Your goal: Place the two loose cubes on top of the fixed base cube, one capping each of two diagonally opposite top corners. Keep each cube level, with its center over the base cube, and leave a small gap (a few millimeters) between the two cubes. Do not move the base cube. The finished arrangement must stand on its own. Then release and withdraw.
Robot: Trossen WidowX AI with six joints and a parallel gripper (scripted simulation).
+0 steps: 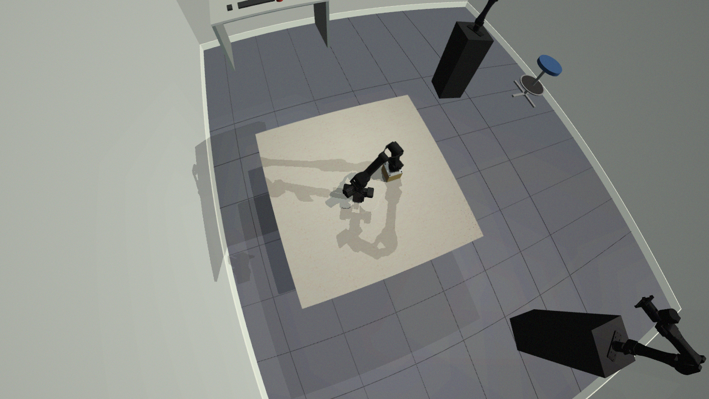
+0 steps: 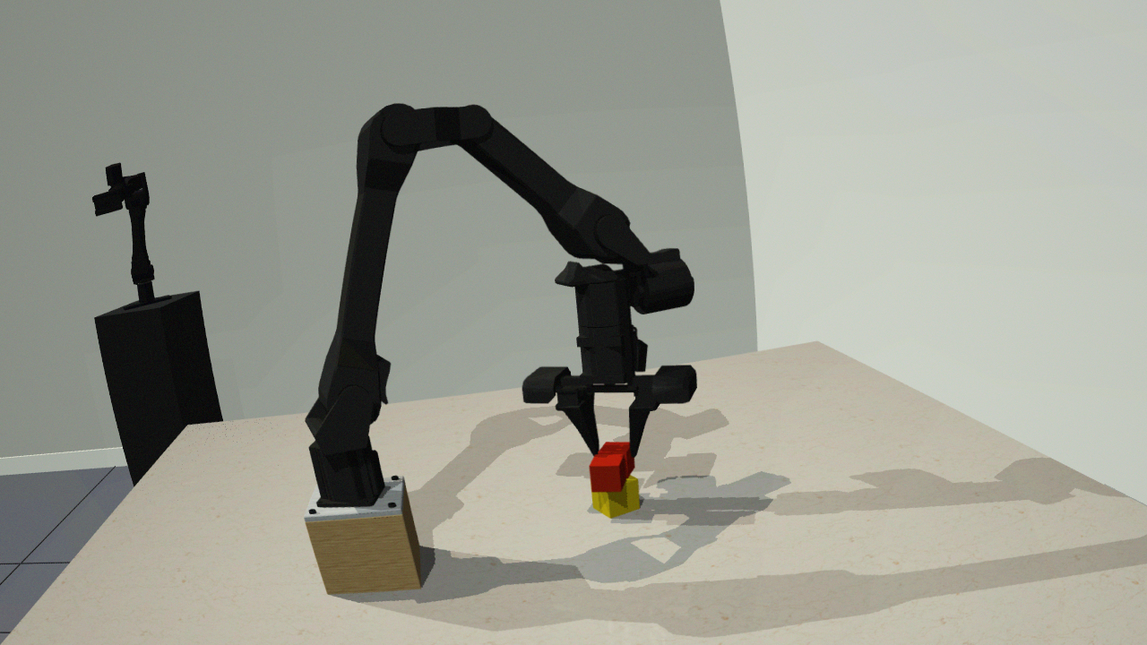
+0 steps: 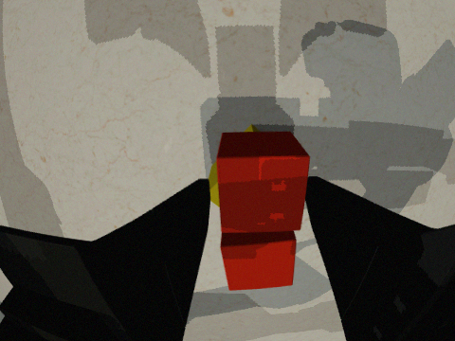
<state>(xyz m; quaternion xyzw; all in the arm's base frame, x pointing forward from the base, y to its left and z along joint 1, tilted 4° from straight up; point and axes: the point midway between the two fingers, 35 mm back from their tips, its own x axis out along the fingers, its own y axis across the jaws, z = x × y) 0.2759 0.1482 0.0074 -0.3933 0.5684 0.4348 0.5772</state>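
My gripper tip is 20 mm to the left of the yellow cube and 40 mm above it.
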